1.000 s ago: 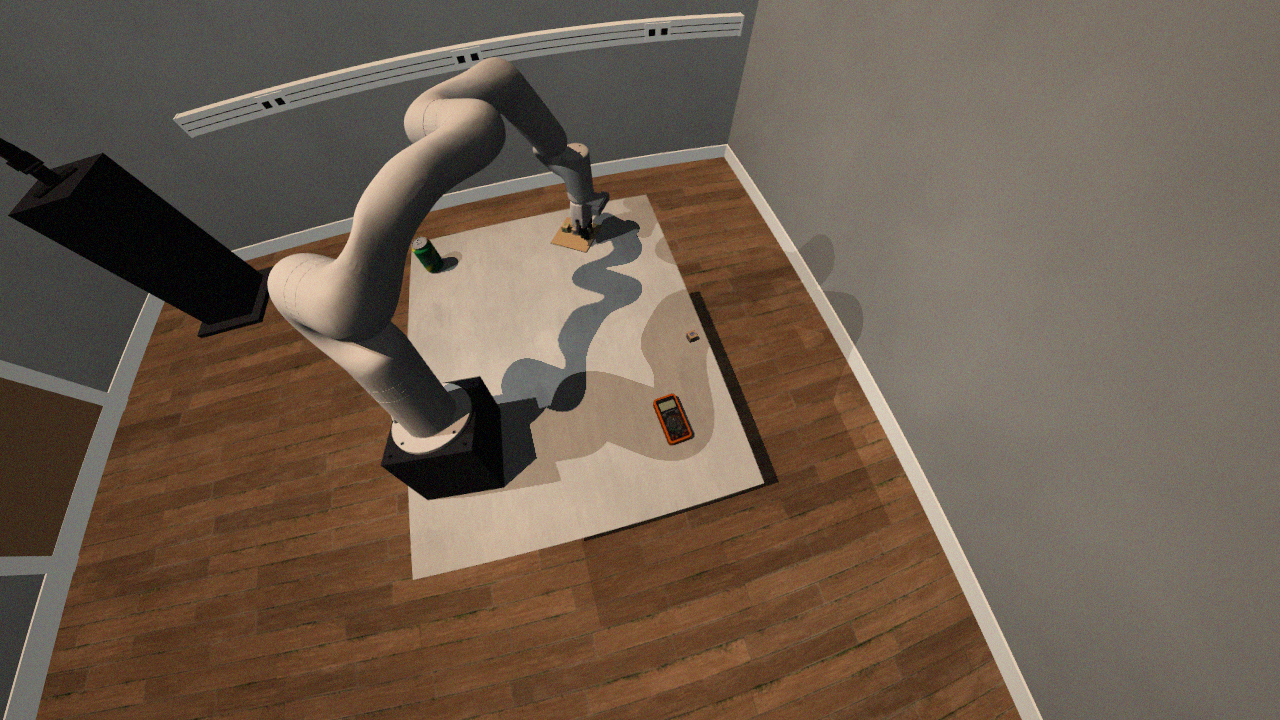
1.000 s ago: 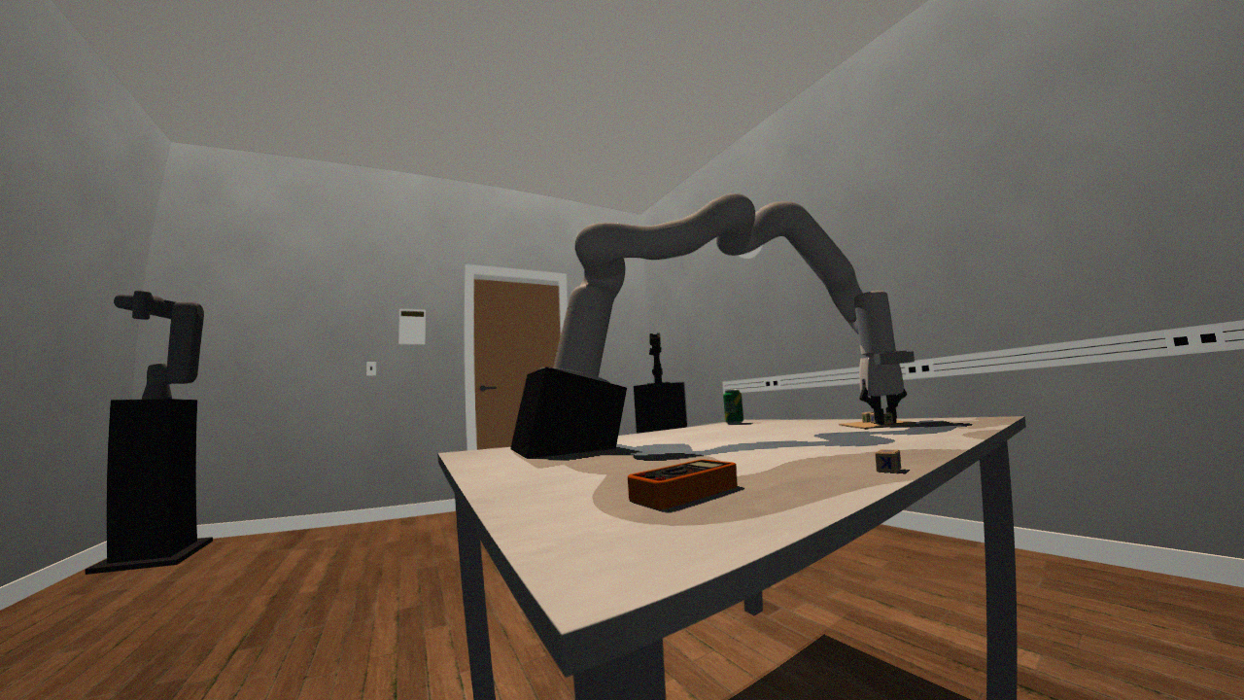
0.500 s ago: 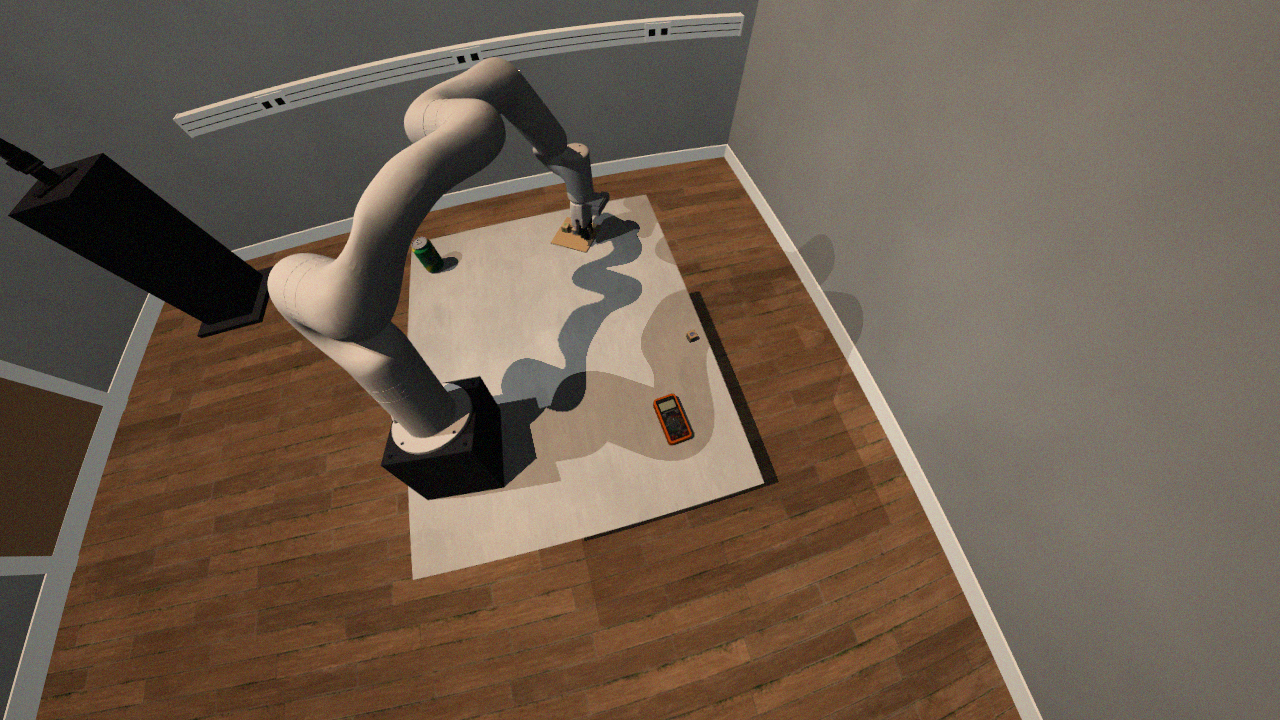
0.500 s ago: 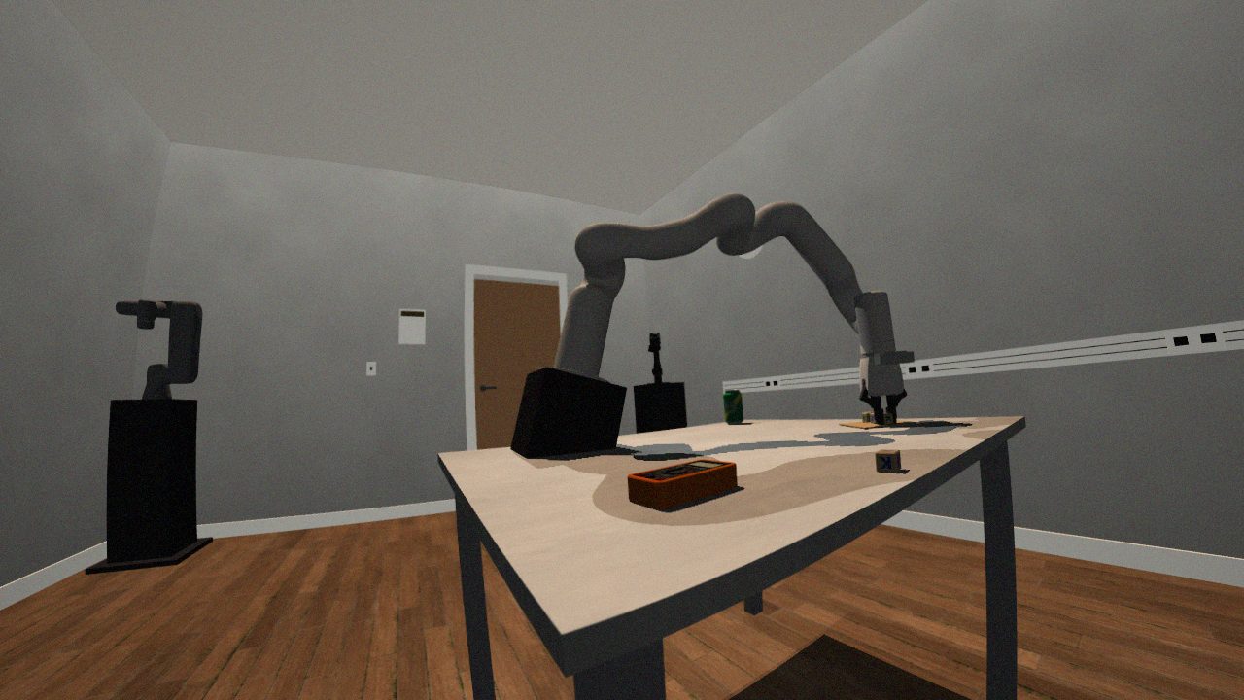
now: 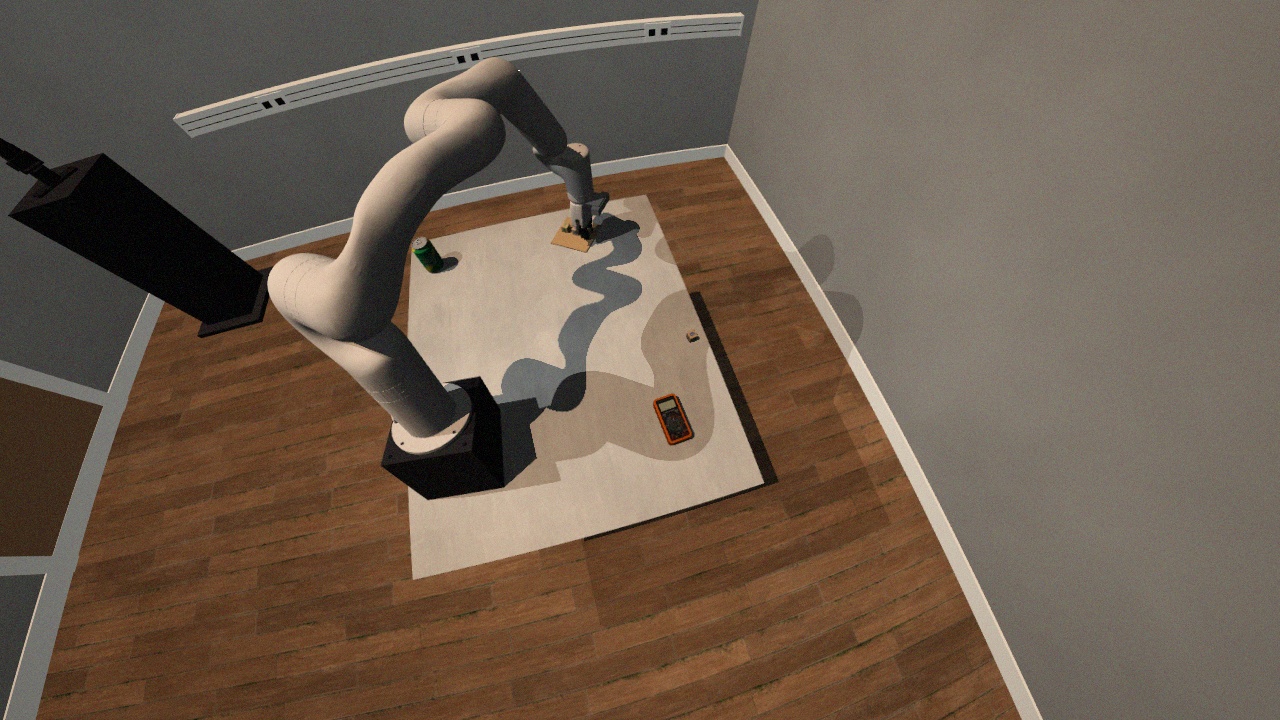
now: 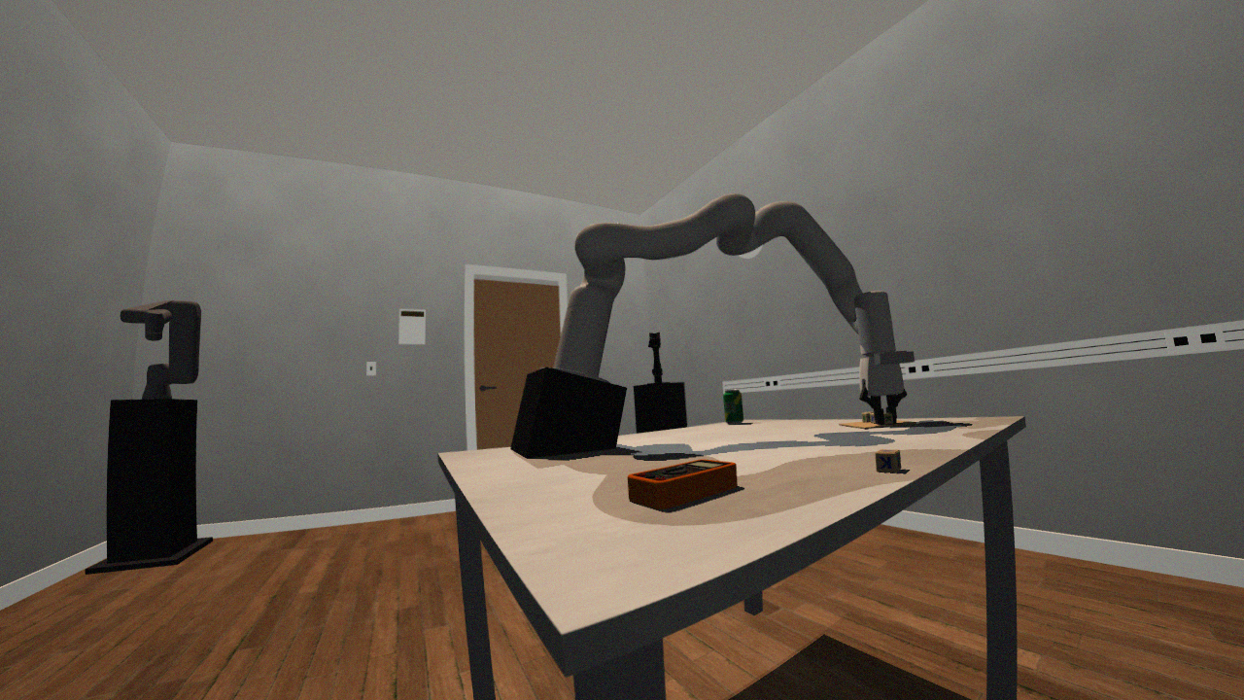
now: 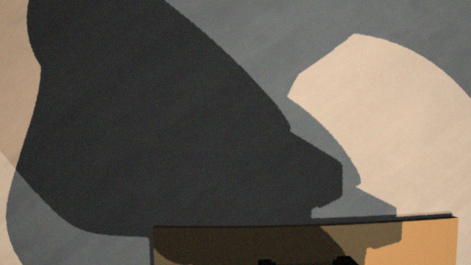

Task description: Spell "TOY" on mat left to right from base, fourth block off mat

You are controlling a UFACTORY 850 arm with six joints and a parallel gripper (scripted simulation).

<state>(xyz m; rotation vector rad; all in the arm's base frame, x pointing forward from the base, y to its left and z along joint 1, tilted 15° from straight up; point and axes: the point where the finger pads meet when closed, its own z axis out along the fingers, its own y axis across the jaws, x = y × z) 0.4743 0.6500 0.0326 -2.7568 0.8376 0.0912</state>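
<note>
The tan square mat lies 40 mm behind my hand, 20 mm to the left of it and 20 mm below it. The rest, counted from my hand: orange multimeter 90 mm ahead, 730 mm to the right, 10 mm below; then block 70 mm behind, 50 mm to the left, 10 mm below; then green soda can 550 mm behind, 10 mm to the left, 40 mm above.
</note>
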